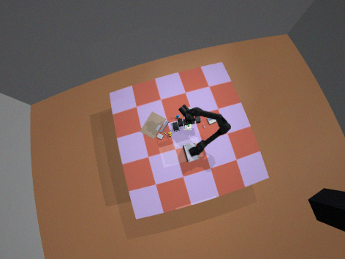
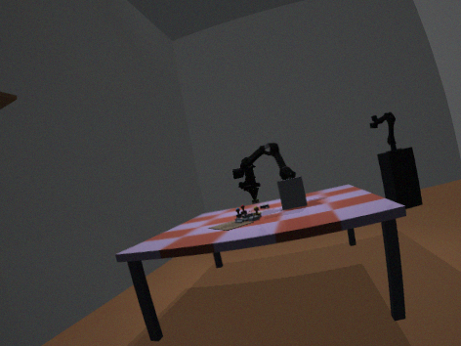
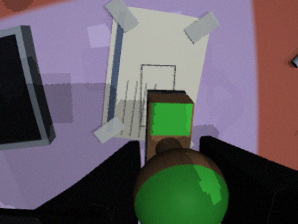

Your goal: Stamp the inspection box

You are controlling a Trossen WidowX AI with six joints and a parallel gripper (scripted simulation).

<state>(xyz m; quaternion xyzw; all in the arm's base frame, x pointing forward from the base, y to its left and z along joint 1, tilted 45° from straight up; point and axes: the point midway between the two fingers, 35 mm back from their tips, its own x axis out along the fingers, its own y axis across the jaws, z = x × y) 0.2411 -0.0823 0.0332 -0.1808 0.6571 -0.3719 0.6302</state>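
The cream card is 9 cm below my gripper tip and 1 cm ahead of it. From my gripper tip the other things lie so: dark ink pad (11 cm to the left, 8 cm below, 4 cm ahead); then green-topped stamp (right at my gripper tip); then blue-topped stamp (12 cm ahead, 7 cm below, 5 cm to the left).
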